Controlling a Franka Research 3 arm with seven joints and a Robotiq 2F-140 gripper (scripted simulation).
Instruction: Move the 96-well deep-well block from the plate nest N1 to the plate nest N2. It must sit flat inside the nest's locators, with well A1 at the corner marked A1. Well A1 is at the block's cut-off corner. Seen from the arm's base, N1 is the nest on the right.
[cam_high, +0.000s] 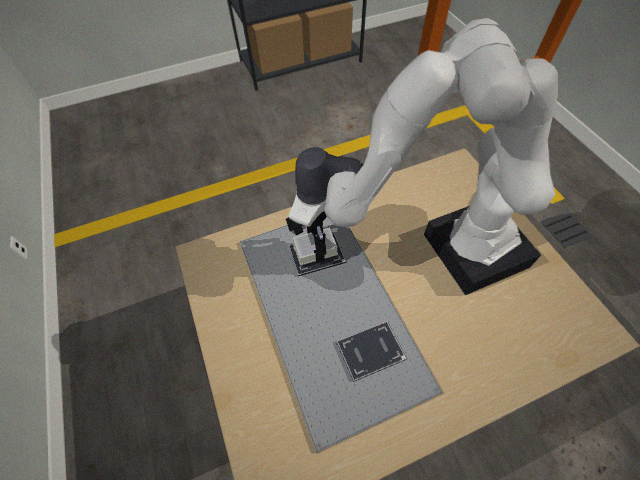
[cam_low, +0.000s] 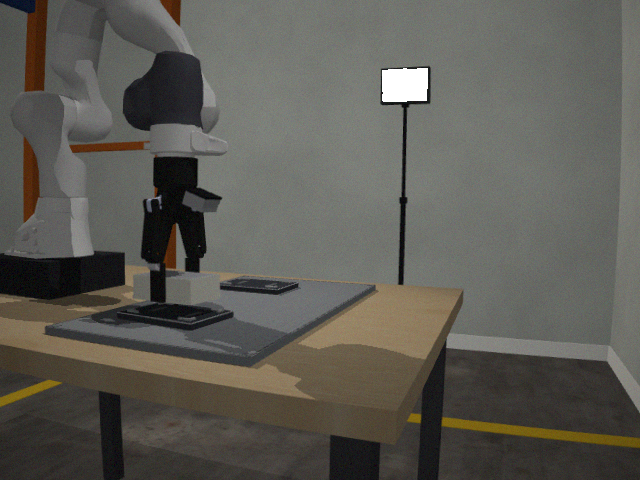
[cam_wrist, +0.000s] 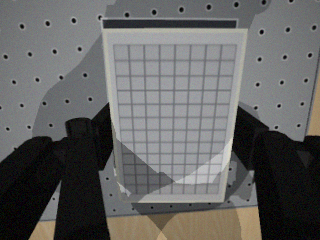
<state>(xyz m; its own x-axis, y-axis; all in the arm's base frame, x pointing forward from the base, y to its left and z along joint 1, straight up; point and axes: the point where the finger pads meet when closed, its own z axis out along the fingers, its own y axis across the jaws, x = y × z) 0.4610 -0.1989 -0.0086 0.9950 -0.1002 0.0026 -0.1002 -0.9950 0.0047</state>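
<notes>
My gripper is now 60 mm above the plate nest N1. The rest, counted from my hand: A1 mark: 420 mm to the left, 90 mm behind, 50 mm below; then plate nest N2: 360 mm to the left, 60 mm below, 20 mm behind; then white 96-well deep-well block: 10 mm below.
</notes>
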